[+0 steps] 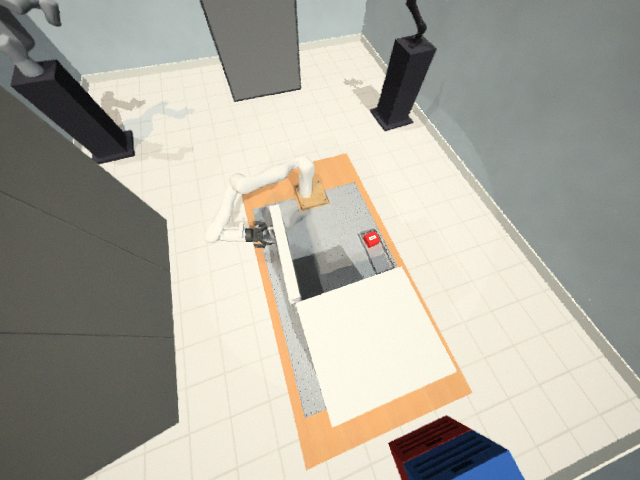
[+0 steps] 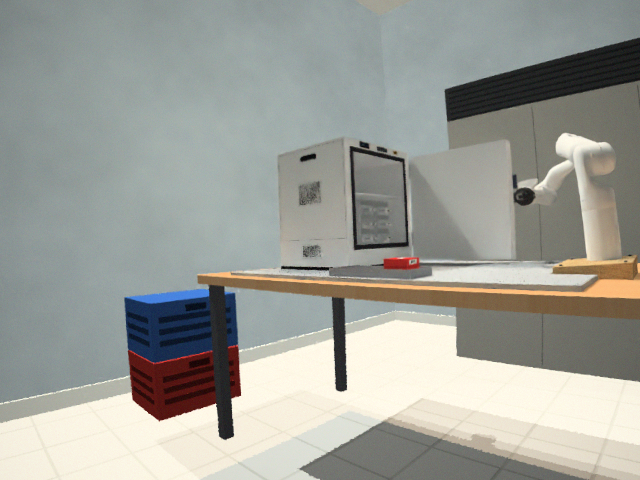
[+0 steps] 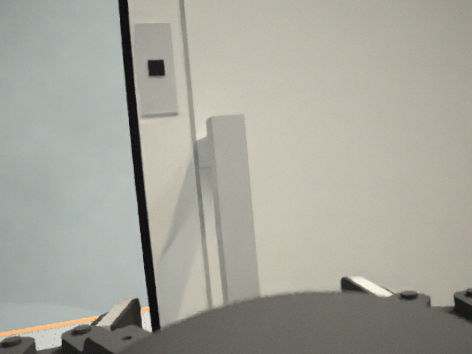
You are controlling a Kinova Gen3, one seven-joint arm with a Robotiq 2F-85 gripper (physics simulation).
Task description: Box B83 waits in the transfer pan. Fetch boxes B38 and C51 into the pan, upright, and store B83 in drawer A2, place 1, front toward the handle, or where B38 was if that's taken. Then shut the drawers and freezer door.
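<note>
The freezer (image 1: 377, 346) (image 2: 312, 222) stands on the table with its door (image 1: 284, 253) (image 2: 465, 201) (image 3: 350, 150) swung wide open. Small drawer fronts (image 2: 375, 224) show dimly inside, apparently shut. A red box (image 1: 371, 238) (image 2: 401, 262) with a white label, B83 by the task, sits at one end of the grey transfer pan (image 1: 379, 260) (image 2: 356, 271). My gripper (image 1: 269, 236) (image 2: 521, 195) (image 3: 243, 312) is open at the door's outer face. Its fingers stand wide apart on either side of the door's upright bar handle (image 3: 232, 200), not gripping it. B38 and C51 do not show.
The arm's wooden base plate (image 1: 320, 201) (image 2: 602, 267) sits at the table's end. The door stands upright between the gripper and the pan. Blue (image 2: 180, 322) and red (image 2: 180, 379) crates are stacked on the floor beyond the freezer end. Grey cabinets (image 1: 103, 335) (image 2: 496, 232) stand away from the table.
</note>
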